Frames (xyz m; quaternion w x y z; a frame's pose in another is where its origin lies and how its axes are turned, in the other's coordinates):
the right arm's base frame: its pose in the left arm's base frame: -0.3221 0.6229 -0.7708 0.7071 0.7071 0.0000 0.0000
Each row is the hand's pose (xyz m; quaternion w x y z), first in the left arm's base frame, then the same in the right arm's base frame.
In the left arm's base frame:
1: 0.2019 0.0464 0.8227 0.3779 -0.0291 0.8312 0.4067
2: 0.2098 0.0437 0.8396 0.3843 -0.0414 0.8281 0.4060
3: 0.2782 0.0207 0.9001 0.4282 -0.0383 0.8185 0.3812
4: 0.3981 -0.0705 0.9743 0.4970 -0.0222 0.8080 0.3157
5: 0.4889 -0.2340 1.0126 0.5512 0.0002 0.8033 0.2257
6: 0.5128 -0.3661 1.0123 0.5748 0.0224 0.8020 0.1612
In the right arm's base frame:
1: 0.5240 1.5935 0.5765 0.2466 -0.2878 0.8753 -0.3002
2: 0.5319 1.6104 0.5792 0.2425 -0.3010 0.8726 -0.2985
3: 0.6003 1.6709 0.6022 0.2757 -0.3299 0.8483 -0.3092
4: 0.7202 1.7451 0.6934 0.3357 -0.3671 0.7946 -0.3481
5: 0.8110 1.7834 0.8569 0.3899 -0.3896 0.7276 -0.4084
6: 0.8349 1.7831 0.9890 0.4223 -0.3906 0.6811 -0.4531

